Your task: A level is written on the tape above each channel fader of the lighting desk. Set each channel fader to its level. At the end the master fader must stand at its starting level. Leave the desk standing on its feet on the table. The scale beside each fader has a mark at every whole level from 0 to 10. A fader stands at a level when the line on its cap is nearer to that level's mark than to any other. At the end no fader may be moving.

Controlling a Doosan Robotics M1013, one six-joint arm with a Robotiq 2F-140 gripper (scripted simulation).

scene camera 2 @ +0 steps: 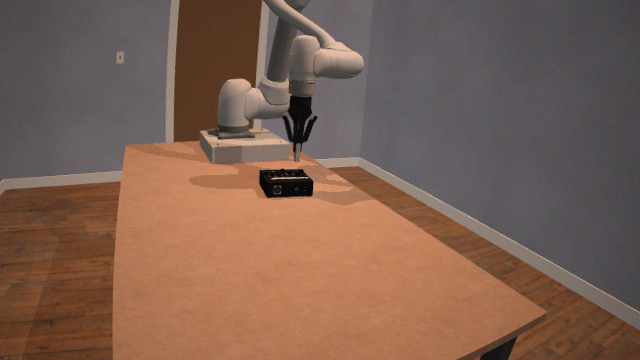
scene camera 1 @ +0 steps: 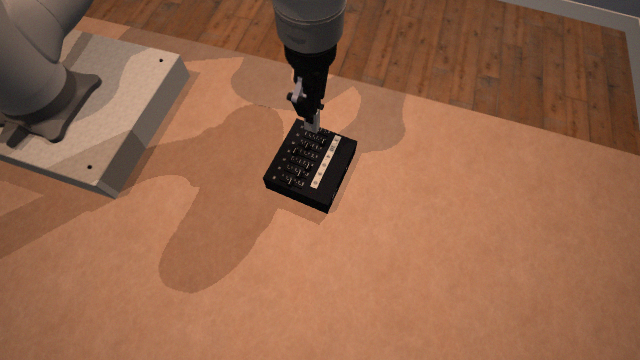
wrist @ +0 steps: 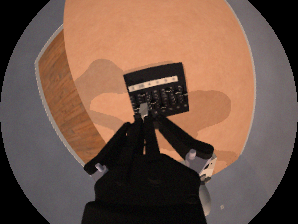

Path:
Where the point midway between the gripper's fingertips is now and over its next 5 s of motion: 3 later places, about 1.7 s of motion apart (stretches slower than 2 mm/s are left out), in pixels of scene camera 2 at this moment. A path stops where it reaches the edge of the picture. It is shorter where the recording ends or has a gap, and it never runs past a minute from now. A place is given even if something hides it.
My gripper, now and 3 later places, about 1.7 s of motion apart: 296, 161; 276, 165; 274, 170; 274, 175

